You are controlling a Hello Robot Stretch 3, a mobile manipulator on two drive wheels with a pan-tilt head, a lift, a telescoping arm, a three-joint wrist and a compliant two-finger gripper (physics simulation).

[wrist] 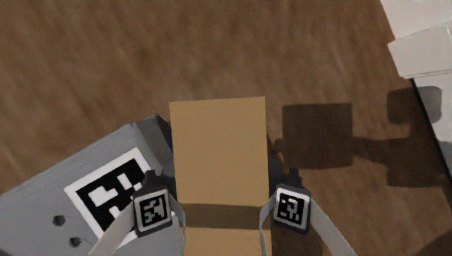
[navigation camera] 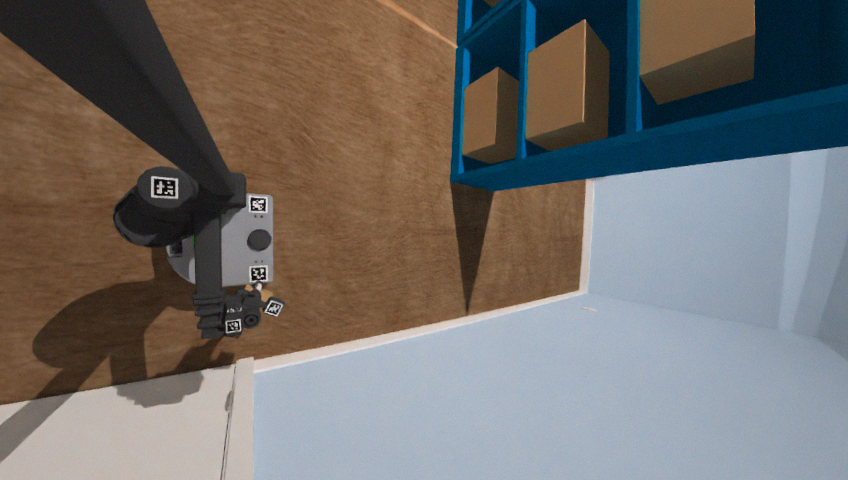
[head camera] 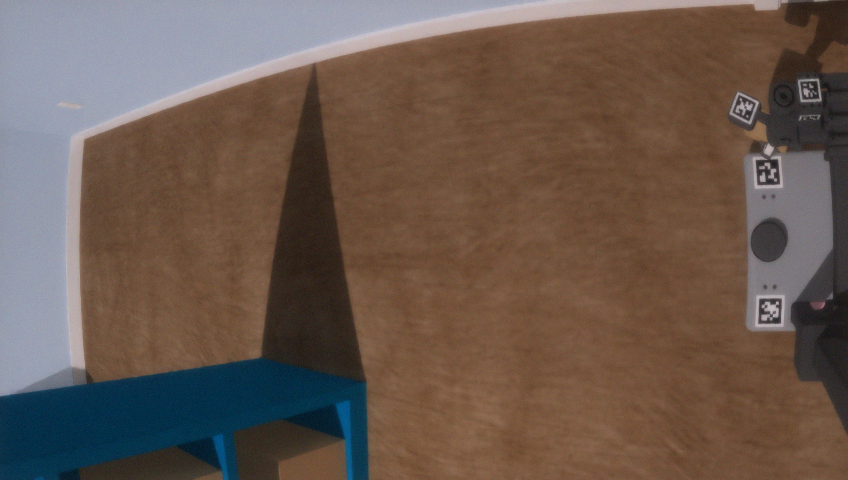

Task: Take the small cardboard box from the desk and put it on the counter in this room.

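My gripper (head camera: 755, 130) (navigation camera: 265, 296) (wrist: 223, 174) is shut on the small cardboard box, with one finger on each side of it. The small cardboard box (wrist: 220, 150) is plain tan with a darker band of shadow across it in the wrist view. Small parts of the box show beside the fingers in the head view and the navigation view. It is held above the brown floor, close beside my grey base (head camera: 794, 249) (navigation camera: 238, 255) (wrist: 30, 215). The desk and the counter do not show in these views.
A blue shelf unit (head camera: 178, 392) (navigation camera: 654, 148) with tan boxes (navigation camera: 559, 95) in its compartments stands beyond the base. A pale blue wall (head camera: 178, 47) (navigation camera: 476, 404) borders the floor. A white door (navigation camera: 119, 428) is near the arm's end. White trim (wrist: 425, 55) shows upper right in the wrist view.
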